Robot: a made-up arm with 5 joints. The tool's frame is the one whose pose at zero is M. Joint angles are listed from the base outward.
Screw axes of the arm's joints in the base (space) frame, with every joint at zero. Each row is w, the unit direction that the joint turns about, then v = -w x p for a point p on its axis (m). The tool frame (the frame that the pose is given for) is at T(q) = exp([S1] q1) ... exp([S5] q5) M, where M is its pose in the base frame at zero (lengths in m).
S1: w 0 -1 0 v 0.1 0 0
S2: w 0 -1 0 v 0.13 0 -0.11
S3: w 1 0 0 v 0 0.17 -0.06
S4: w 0 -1 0 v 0.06 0 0.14
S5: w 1 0 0 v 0 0.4 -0.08
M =
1 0 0 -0.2
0 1 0 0.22
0 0 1 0.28
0 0 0 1
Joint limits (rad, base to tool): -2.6..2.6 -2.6..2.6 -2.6..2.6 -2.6..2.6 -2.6..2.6
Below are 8 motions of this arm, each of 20 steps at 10 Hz.
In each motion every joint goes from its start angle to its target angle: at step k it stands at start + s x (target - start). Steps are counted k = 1, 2, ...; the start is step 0. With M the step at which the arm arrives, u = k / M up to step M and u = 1 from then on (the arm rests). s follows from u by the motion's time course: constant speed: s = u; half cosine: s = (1 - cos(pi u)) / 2; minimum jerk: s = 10 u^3 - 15 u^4 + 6 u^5.
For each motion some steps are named. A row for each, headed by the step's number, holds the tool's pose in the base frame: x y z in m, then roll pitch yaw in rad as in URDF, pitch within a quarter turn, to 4 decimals.
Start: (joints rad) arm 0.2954 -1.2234 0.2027 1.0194 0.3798
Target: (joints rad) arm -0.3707 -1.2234 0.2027 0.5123 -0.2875
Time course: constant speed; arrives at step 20
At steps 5, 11, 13, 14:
5: -0.0472 0.2382 0.6100 0.3075 0.2094 -0.1610
11: 0.0729 0.2156 0.5725 0.0776 0.5583 -0.1608
13: 0.1077 0.2070 0.5547 -0.0002 0.6747 -0.1648
14: 0.1240 0.2025 0.5451 -0.0397 0.7328 -0.1678

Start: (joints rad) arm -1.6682 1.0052 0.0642 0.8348 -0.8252
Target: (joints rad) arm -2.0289 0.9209 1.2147 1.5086 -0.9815
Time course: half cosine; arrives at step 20
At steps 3, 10, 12, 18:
3: -0.3059 0.0921 0.2366 -0.7341 -0.1794 -0.0986
10: -0.2935 0.1325 0.2855 -0.5102 -0.1679 -0.5916
12: -0.2794 0.1545 0.3044 -0.4875 -0.1418 -0.7822
18: -0.2262 0.2055 0.3445 -0.5386 -0.1007 -1.1915

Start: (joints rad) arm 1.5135 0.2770 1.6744 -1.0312 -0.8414
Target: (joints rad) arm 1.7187 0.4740 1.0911 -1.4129 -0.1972
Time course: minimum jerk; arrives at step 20
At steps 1, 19, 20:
1: -0.0517 0.0362 0.0544 -1.0912 -0.5027 1.7989
19: -0.1283 0.1394 0.0629 -0.7947 -0.4041 1.2634
20: -0.1283 0.1396 0.0629 -0.7942 -0.4042 1.2627

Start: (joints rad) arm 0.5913 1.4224 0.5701 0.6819 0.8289
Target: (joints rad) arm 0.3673 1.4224 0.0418 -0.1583 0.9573
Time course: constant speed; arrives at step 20
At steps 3, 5, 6, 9, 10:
3: 0.0130 0.1590 -0.3827 -2.0581 -0.6361 -2.8272
5: -0.0193 0.1624 -0.3666 -2.0634 -0.7336 -2.8790
6: -0.0350 0.1649 -0.3572 -2.0655 -0.7831 -2.9041
9: -0.0790 0.1762 -0.3238 -2.0698 -0.9341 -2.9767
10: -0.0923 0.1810 -0.3111 -2.0705 -0.9851 -3.0001

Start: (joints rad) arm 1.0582 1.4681 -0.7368 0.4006 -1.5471
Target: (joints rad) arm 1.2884 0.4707 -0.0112 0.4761 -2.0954
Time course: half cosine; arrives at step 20
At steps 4, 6, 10, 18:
4: 0.2305 0.0112 -0.1467 1.0083 -0.3499 2.8772
6: 0.1962 -0.0006 -0.1690 1.0346 -0.4095 2.8949
10: 0.0997 -0.0340 -0.2125 1.0818 -0.5794 2.9552
18: -0.0590 -0.0899 -0.2380 1.0502 -0.8895 3.1206

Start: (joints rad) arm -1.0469 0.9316 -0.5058 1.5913 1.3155
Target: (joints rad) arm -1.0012 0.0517 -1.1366 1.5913 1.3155
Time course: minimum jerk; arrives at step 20
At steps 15, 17, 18, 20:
15: -0.5160 -0.0151 0.4228 0.6672 -0.3330 1.1908
17: -0.4857 -0.0265 0.4631 0.7185 -0.2816 1.2131
18: -0.4782 -0.0291 0.4723 0.7308 -0.2700 1.2190
20: -0.4745 -0.0304 0.4766 0.7366 -0.2646 1.2218

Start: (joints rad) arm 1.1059 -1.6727 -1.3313 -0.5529 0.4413
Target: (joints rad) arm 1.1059 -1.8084 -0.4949 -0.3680 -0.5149
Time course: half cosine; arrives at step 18
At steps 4, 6, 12, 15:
4: -0.1636 0.2693 0.2275 -1.2927 0.6617 -0.6510
6: -0.1625 0.2631 0.2617 -1.3168 0.7313 -0.6279
12: -0.1420 0.2079 0.3744 -1.3159 0.9411 -0.4582
15: -0.1309 0.1770 0.4062 -1.2769 0.9914 -0.3629

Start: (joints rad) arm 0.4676 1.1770 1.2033 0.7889 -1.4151
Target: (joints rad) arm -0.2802 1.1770 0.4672 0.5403 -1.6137
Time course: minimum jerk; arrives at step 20
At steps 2, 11, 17, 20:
2: 0.1537 0.0533 -0.2426 1.8112 -0.7575 -2.0048
11: -0.0241 -0.0156 -0.2609 0.9863 -1.1263 -1.8349
17: -0.1503 -0.0487 -0.2104 -0.1999 -1.2782 -1.0038
20: -0.1586 -0.0504 -0.2048 -0.3068 -1.2753 -0.9201

